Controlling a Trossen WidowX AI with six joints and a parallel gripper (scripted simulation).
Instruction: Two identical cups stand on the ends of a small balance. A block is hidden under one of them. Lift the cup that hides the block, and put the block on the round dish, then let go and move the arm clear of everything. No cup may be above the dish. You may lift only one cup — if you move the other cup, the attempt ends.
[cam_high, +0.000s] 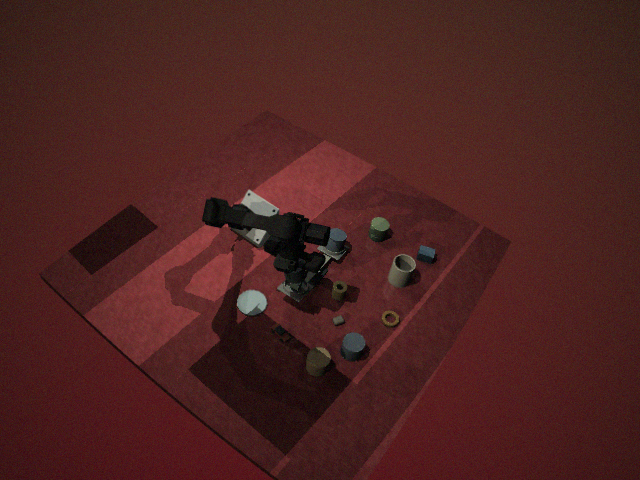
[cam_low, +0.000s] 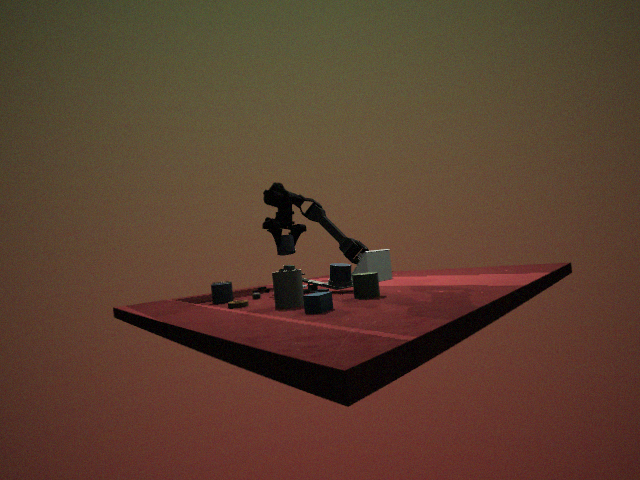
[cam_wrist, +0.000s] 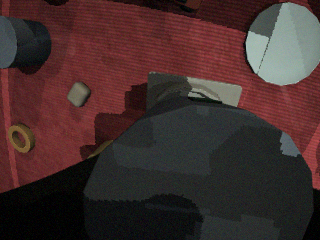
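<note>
My gripper tip is now 9 cm past the pale blue round dish, 10 cm to the left of it and 17 cm above it. Round my gripper tip: beige cup: 21 cm ahead, 34 cm to the left, 13 cm below; tan cylinder: 22 cm ahead, 11 cm to the right, 13 cm below; toy car: 6 cm ahead, 12 cm to the right, 16 cm below.
</note>
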